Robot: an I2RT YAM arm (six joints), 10 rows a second.
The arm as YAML. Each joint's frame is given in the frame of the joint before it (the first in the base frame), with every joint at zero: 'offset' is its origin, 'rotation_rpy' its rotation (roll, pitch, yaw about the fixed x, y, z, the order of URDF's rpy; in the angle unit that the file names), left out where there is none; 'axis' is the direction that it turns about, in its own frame. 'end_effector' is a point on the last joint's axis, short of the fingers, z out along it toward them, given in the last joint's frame.
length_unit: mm
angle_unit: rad
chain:
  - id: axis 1
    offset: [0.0, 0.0, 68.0]
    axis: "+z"
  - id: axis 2
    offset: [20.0, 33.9, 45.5]
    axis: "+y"
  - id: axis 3
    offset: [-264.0, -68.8, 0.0]
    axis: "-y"
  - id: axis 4
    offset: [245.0, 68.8, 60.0]
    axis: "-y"
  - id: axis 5
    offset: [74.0, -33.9, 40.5]
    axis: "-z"
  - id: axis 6
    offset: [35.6, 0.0, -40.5]
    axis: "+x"
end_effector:
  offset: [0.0, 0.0, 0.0]
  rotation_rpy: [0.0, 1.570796, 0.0]
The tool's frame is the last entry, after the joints.
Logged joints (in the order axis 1, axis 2, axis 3, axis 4, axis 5, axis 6), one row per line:
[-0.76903, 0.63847, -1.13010, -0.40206, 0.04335, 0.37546]
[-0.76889, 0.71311, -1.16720, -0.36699, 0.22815, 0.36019]
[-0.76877, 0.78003, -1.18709, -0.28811, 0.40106, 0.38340]
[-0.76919, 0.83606, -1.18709, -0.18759, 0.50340, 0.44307]
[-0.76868, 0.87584, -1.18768, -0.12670, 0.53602, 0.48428]
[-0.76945, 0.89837, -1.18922, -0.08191, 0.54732, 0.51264]
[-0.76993, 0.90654, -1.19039, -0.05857, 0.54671, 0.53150]
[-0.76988, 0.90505, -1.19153, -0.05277, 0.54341, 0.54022]
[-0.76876, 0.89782, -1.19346, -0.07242, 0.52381, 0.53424]
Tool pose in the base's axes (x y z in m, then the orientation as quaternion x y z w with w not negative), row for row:
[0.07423, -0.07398, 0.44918, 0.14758, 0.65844, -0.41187, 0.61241]
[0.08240, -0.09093, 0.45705, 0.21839, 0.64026, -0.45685, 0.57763]
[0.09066, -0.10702, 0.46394, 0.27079, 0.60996, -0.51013, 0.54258]
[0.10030, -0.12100, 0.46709, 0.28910, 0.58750, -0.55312, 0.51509]
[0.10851, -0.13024, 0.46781, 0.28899, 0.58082, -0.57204, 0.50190]
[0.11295, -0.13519, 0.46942, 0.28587, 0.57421, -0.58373, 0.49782]
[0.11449, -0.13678, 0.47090, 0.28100, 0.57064, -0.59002, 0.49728]
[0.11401, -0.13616, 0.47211, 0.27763, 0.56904, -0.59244, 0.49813]
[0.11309, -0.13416, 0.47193, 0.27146, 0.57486, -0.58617, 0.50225]
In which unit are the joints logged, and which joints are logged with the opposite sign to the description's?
The joints are logged in radians. Opposite sign: axis 3, axis 6.
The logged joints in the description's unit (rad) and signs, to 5 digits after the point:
[-0.76903, 0.63847, 1.13010, -0.40206, 0.04335, -0.37546]
[-0.76889, 0.71311, 1.16720, -0.36699, 0.22815, -0.36019]
[-0.76877, 0.78003, 1.18709, -0.28811, 0.40106, -0.38340]
[-0.76919, 0.83606, 1.18709, -0.18759, 0.50340, -0.44307]
[-0.76868, 0.87584, 1.18768, -0.12670, 0.53602, -0.48428]
[-0.76945, 0.89837, 1.18922, -0.08191, 0.54732, -0.51264]
[-0.76993, 0.90654, 1.19039, -0.05857, 0.54671, -0.53150]
[-0.76988, 0.90505, 1.19153, -0.05277, 0.54341, -0.54022]
[-0.76876, 0.89782, 1.19346, -0.07242, 0.52381, -0.53424]

